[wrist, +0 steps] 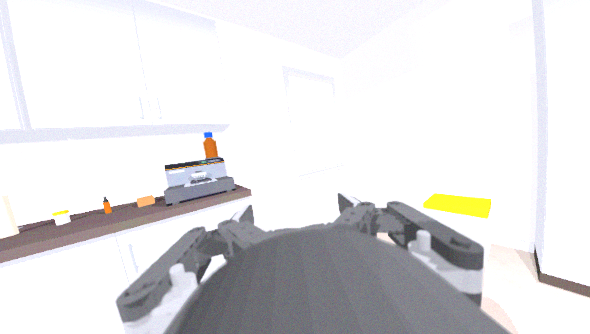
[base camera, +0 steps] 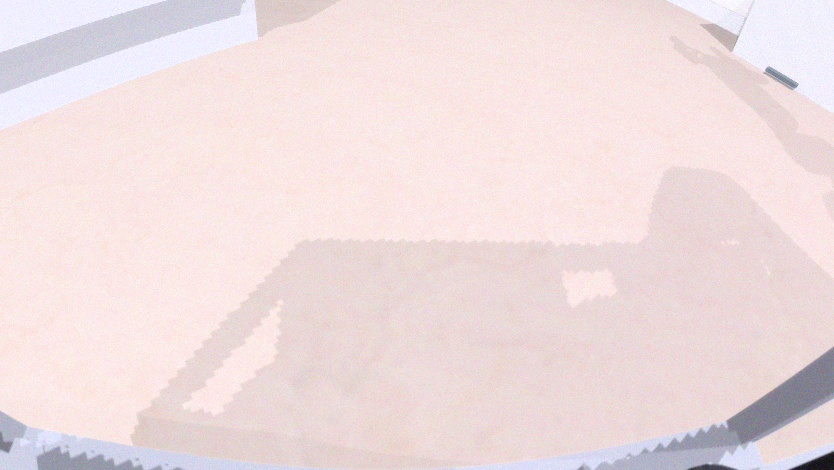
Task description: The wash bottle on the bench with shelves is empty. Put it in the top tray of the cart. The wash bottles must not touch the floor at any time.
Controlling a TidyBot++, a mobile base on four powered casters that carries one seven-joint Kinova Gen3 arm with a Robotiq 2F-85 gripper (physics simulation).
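Places are measured from the arm's base along level axes (x up, y ahead, z left), in metres.
Where they show: gripper, fingertip midpoint: (wrist: pixel 296 207).
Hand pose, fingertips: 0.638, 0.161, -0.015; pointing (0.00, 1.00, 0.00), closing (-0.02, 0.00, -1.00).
Observation:
Each offset is from my fingertips to the top centre of the thing, as dx, dy, dz. "spot": to the spot under its first point.
My gripper (wrist: pixel 296 207) is open in the wrist view, with its fingers wide apart and nothing between them. It points level across the room. No wash bottle that I can make out shows in either view, and neither the bench with shelves nor the cart can be made out. In the wrist view, an orange-brown bottle with a blue cap @(spot: +0.170, +0.968, +0.537) (wrist: pixel 210 148) stands upright at the left, behind a grey instrument (wrist: pixel 199 189), well away from the fingers.
A dark counter (wrist: pixel 120 225) at the left holds a small orange bottle @(spot: -0.088, +0.670, +1.013) (wrist: pixel 107 206), an orange block @(spot: -0.103, +0.742, +0.860) (wrist: pixel 146 201) and a white tub @(spot: -0.098, +0.565, +1.129) (wrist: pixel 62 218), under wall cabinets (wrist: pixel 80 65). A yellow slab @(-0.584, +1.095, -1.455) (wrist: pixel 457 205) lies at the right. White furniture (base camera: pixel 799 46) stands at the base view's upper right.

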